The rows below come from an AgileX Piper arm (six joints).
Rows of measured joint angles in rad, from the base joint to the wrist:
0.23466, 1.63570, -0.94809, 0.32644, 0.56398, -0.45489
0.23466, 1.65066, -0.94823, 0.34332, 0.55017, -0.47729
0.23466, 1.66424, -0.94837, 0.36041, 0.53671, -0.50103
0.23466, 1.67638, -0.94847, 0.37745, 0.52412, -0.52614
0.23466, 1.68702, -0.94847, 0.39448, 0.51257, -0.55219
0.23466, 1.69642, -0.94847, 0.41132, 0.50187, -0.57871
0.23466, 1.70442, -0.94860, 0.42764, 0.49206, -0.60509
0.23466, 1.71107, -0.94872, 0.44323, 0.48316, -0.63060
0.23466, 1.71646, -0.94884, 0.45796, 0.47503, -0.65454
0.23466, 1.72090, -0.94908, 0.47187, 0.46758, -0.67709
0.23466, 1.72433, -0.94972, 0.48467, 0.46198, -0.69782
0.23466, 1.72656, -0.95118, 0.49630, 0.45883, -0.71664
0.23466, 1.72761, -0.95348, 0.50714, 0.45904, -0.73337
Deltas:
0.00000, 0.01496, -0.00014, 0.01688, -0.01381, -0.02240
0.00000, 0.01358, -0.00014, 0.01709, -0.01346, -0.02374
0.00000, 0.01214, -0.00010, 0.01704, -0.01259, -0.02511
0.00000, 0.01064, 0.00000, 0.01703, -0.01155, -0.02605
0.00000, 0.00940, 0.00000, 0.01684, -0.01070, -0.02652
0.00000, 0.00800, -0.00013, 0.01632, -0.00981, -0.02638
0.00000, 0.00665, -0.00012, 0.01559, -0.00890, -0.02551
0.00000, 0.00539, -0.00012, 0.01473, -0.00813, -0.02394
0.00000, 0.00444, -0.00024, 0.01391, -0.00745, -0.02255
0.00000, 0.00343, -0.00064, 0.01280, -0.00560, -0.02073
0.00000, 0.00223, -0.00146, 0.01163, -0.00315, -0.01882
0.00000, 0.00105, -0.00230, 0.01084, 0.00021, -0.01673

